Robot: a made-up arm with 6 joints.
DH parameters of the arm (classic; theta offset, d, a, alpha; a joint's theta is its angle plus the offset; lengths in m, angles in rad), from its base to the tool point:
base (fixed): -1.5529 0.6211 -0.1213 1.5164
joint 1: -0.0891 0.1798 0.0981 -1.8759
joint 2: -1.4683 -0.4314 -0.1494 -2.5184
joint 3: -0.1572 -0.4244 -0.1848 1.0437
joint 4: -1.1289 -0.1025 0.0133 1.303
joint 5: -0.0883 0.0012 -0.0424 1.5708
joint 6: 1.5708 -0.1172 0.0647 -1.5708
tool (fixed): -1.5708 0.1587 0 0
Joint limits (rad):
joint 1: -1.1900..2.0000
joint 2: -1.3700..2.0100
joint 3: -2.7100..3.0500
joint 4: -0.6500..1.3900
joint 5: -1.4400..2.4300
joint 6: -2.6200..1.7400
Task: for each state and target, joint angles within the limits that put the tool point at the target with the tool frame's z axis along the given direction. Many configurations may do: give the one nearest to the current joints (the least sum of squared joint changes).
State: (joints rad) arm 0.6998 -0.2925 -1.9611 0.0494 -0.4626 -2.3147
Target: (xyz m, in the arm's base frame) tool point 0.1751 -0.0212 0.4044 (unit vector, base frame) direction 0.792 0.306 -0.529
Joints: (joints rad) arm 1.5402 -0.6987 -1.7015 0.0098 -0.2593 -2.4526
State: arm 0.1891 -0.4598 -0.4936 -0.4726 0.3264 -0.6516
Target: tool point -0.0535 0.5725 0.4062 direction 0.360 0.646 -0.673
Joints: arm -0.0330 0.3722 -0.5107 -0.0764 0.0330 -0.9724
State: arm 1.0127 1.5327 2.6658 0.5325 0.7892 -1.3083
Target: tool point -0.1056 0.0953 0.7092 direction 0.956 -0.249 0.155
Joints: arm 1.1367 1.3157 2.1075 0.0594 0.1824 -0.5818
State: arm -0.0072 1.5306 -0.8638 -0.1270 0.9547 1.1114
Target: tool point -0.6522 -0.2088 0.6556 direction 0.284 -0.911 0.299
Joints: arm 0.7924 1.8759 -0.8693 -0.4129 0.8436 0.5604
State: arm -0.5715 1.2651 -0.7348 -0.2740 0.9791 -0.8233
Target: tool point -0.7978 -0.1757 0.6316 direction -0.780 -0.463 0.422
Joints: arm 0.1564 1.7352 -1.5496 0.1621 1.6145 -0.8607
